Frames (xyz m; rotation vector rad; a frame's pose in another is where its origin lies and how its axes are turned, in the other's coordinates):
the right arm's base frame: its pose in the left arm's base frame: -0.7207 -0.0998 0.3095 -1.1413 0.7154 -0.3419
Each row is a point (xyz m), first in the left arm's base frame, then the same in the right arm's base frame.
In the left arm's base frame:
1: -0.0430 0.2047 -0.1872
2: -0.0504 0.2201 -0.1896
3: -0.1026 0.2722 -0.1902
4: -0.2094 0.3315 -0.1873
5: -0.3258 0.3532 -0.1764
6: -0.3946 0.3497 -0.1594
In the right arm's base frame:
1: 0.4868 0.5029 0.5557
2: 0.4731 0.5120 0.5610
3: 0.4044 0.5387 0.5625
4: 0.2902 0.5708 0.5331
5: 0.1884 0.5817 0.4727
6: 0.1342 0.5720 0.4279

